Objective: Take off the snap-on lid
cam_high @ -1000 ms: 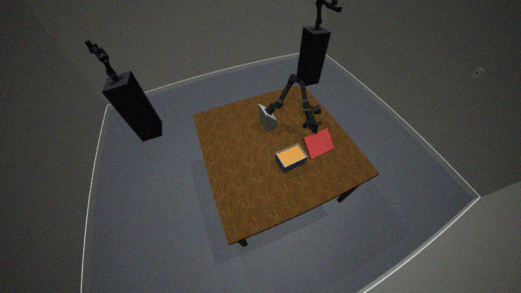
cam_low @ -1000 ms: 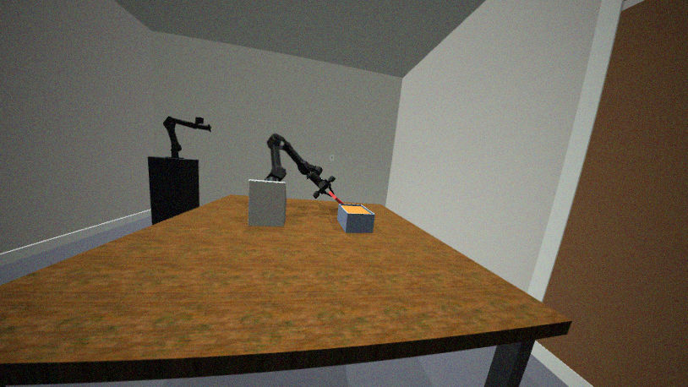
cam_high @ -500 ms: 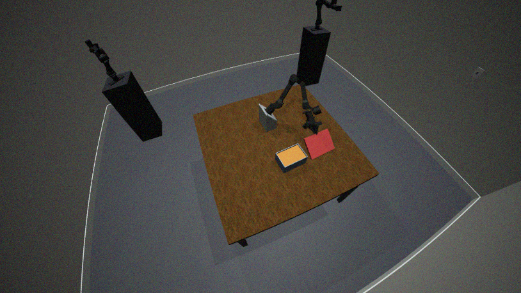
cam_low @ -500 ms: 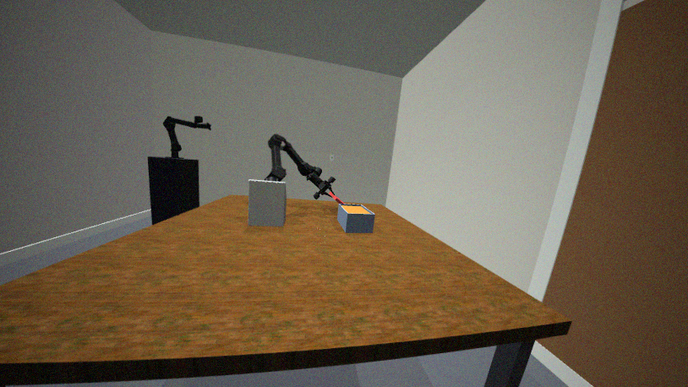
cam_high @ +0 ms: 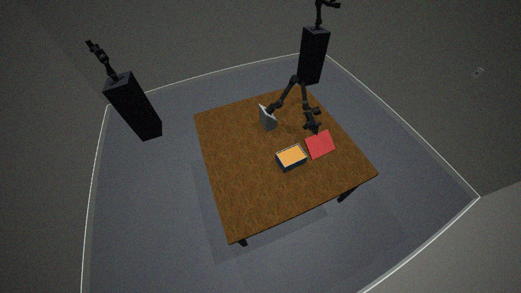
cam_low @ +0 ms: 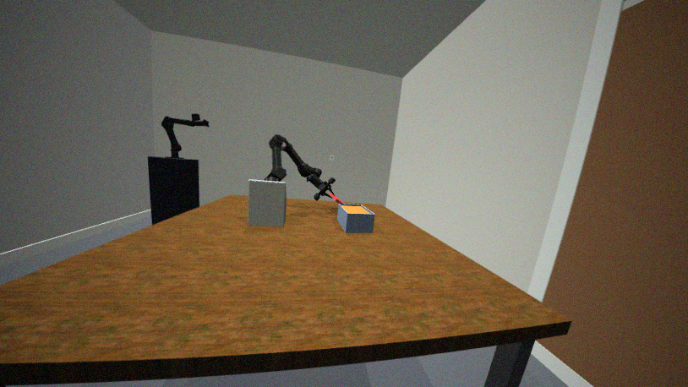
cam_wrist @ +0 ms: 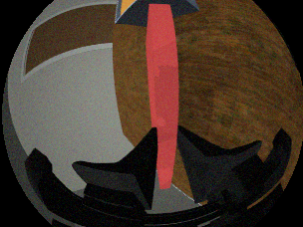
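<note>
My gripper tip is now 7 cm short of the lid, 1 cm to the right of it and 4 cm above it. Round my gripper tip: storage box (10 cm ahead, 28 cm to the right, 5 cm below).
</note>
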